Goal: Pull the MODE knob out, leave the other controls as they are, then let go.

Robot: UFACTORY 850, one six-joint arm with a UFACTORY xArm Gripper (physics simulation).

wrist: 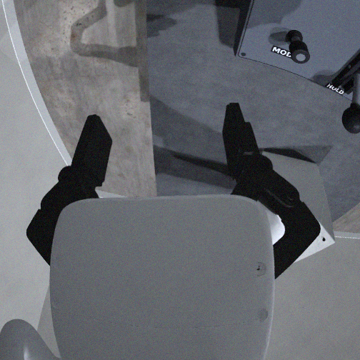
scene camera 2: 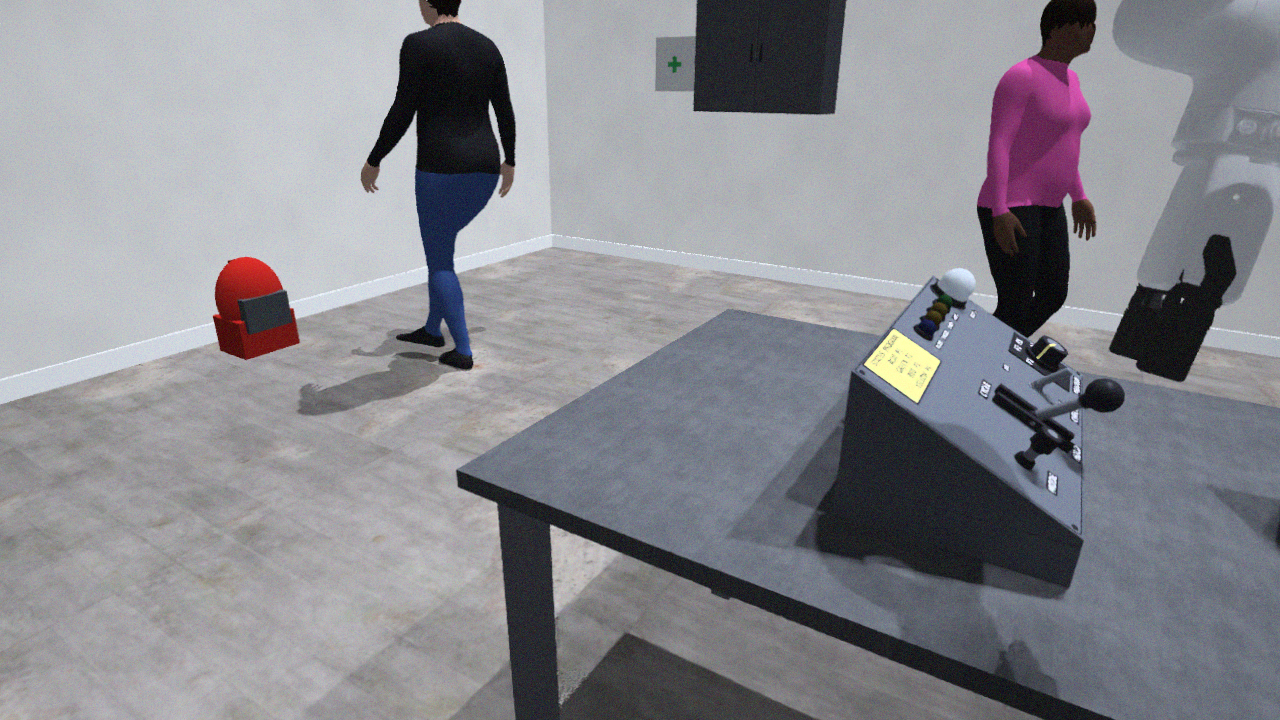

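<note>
The MODE knob is a small black knob on a short stem, near the lower edge of the sloped grey control panel. Its white label is beside it in the wrist view. My gripper is open and empty, its black fingers wide apart. In the wrist view the knob is beyond and to the right of the right fingertip, well apart from both fingers. In the scene view the gripper hangs in the air behind and right of the panel. How far the knob stands out is hard to tell.
A ball-ended lever rises close to the knob. A black rotary selector, a white dome and a yellow note are on the panel, which stands on the dark table. Two people are behind.
</note>
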